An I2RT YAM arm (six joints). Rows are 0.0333 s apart.
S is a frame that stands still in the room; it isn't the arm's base.
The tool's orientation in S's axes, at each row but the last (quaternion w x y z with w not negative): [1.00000 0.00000 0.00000 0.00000]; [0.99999 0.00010 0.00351 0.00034]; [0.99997 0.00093 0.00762 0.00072]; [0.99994 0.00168 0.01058 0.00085]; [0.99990 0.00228 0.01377 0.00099]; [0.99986 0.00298 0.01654 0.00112]
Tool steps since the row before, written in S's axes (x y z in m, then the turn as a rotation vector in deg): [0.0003 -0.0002 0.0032 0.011 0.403 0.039]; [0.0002 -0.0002 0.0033 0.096 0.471 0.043]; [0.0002 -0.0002 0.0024 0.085 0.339 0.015]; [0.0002 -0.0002 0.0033 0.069 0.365 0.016]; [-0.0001 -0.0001 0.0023 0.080 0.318 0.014]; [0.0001 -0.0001 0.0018 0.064 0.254 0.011]
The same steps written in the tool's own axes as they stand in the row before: [0.0003 -0.0002 0.0032 0.011 0.403 0.039]; [0.0002 -0.0002 0.0033 0.096 0.471 0.044]; [0.0002 -0.0002 0.0024 0.085 0.339 0.016]; [0.0001 -0.0002 0.0033 0.069 0.365 0.016]; [-0.0002 -0.0001 0.0023 0.080 0.318 0.015]; [0.0000 -0.0001 0.0018 0.064 0.254 0.012]
